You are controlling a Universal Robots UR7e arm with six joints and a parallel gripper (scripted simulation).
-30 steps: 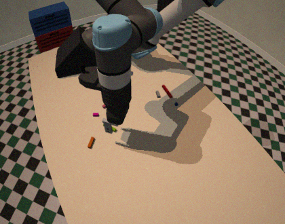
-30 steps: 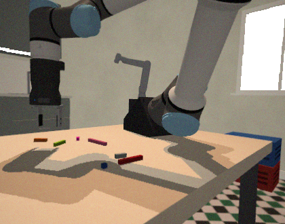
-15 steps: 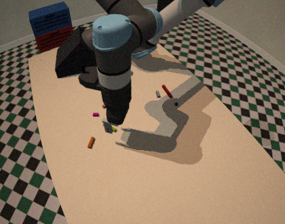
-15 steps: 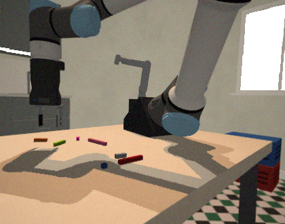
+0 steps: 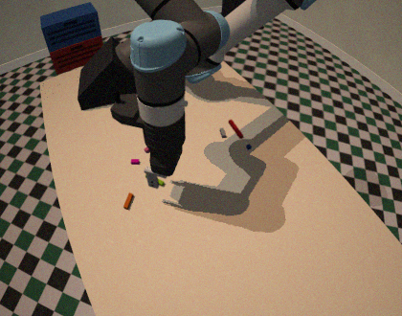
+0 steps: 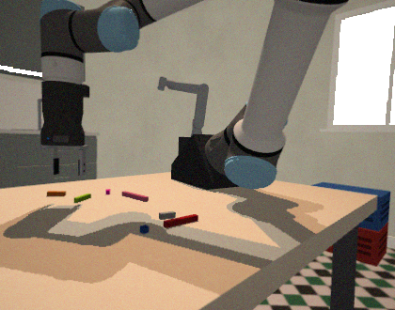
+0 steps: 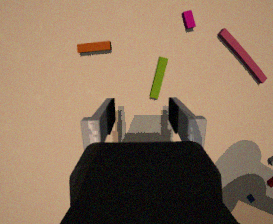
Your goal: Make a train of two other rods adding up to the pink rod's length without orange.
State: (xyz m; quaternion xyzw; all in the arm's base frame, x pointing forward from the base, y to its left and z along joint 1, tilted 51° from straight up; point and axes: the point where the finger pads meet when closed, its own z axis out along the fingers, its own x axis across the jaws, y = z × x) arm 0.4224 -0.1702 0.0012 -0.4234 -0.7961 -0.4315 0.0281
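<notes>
Now: hand 11 cm past the magenta rod, 7 cm above it and 2 cm to the left of it. Round my hand: lime rod: 7 cm below, 3 cm behind; pink rod: 13 cm behind, 7 cm below, 6 cm to the left; orange rod: 8 cm to the right, 7 cm below, 1 cm behind.
</notes>
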